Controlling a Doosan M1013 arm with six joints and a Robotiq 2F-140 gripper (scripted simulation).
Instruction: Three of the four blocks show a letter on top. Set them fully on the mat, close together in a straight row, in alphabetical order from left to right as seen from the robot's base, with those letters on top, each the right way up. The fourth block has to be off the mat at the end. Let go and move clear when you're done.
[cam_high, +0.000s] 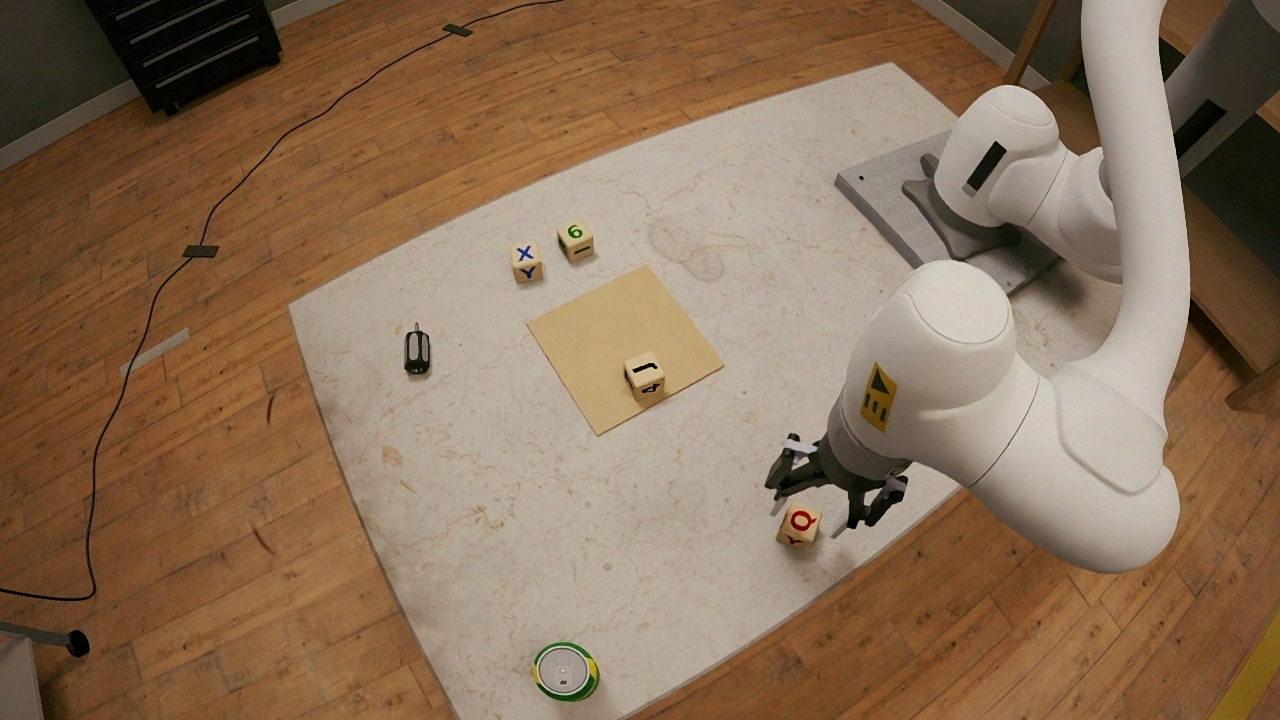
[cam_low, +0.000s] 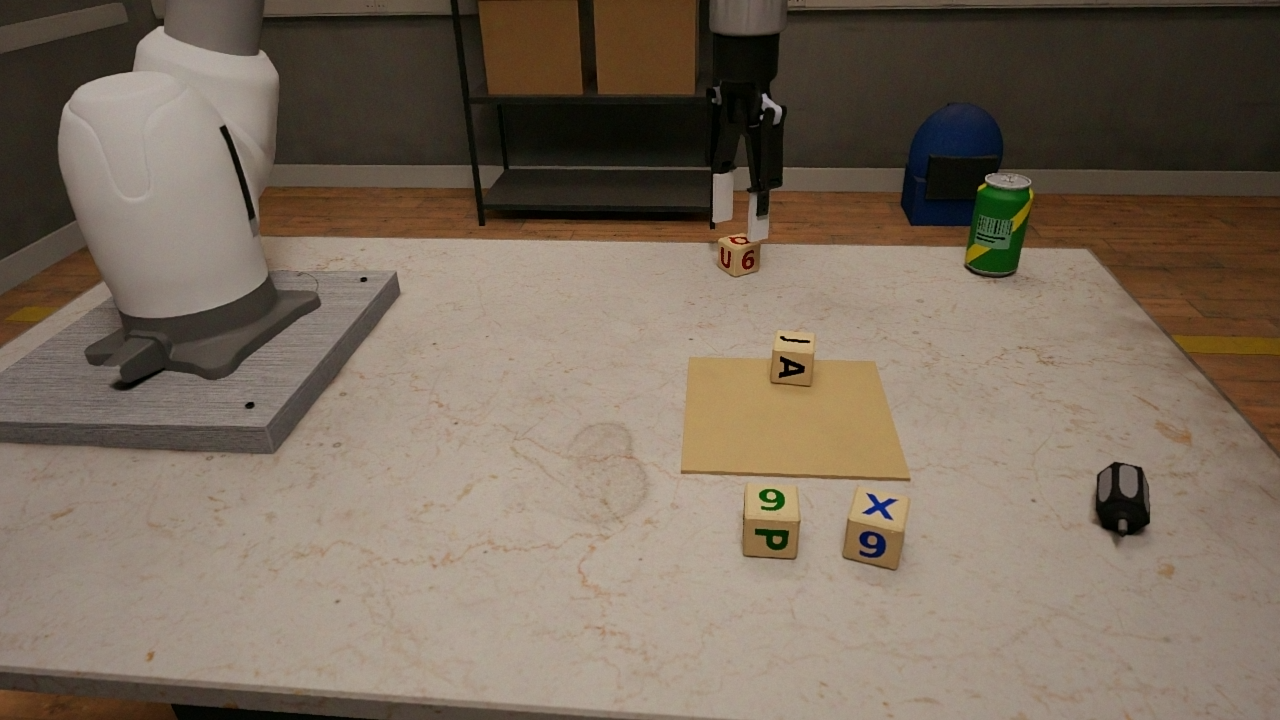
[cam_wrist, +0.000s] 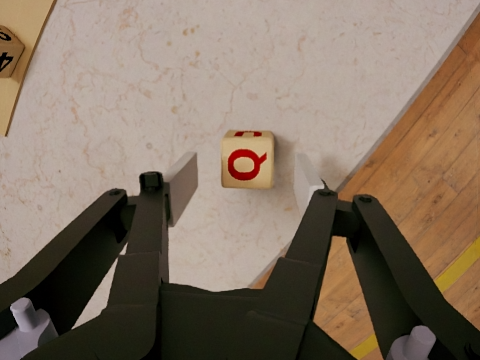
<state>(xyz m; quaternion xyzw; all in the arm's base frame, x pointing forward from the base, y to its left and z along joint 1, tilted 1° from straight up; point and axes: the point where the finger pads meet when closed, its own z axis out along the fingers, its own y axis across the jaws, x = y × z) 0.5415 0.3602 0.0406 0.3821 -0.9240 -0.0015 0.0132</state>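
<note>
Right now my hand is 110 mm short of the tan mat, 330 mm to the left of it and 80 mm above it. Also, from my hand: black tool: 380 mm ahead, 420 mm to the right, 70 mm below; green can: 320 mm ahead, 70 mm to the left, 20 mm below.
</note>
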